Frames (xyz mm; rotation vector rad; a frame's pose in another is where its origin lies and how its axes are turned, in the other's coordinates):
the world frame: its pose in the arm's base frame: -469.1 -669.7 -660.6 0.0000 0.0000 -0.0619
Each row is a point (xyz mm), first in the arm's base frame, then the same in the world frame.
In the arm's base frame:
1: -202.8 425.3 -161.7
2: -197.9 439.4 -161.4
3: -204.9 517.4 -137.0
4: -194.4 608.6 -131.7
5: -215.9 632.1 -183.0
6: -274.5 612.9 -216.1
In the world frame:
1: 198.1 1109.4 498.9
2: 202.1 1123.8 499.2
3: 190.3 1201.2 523.6
4: 195.1 1292.8 528.9
5: 172.2 1315.0 477.6
6: 114.9 1292.2 444.5

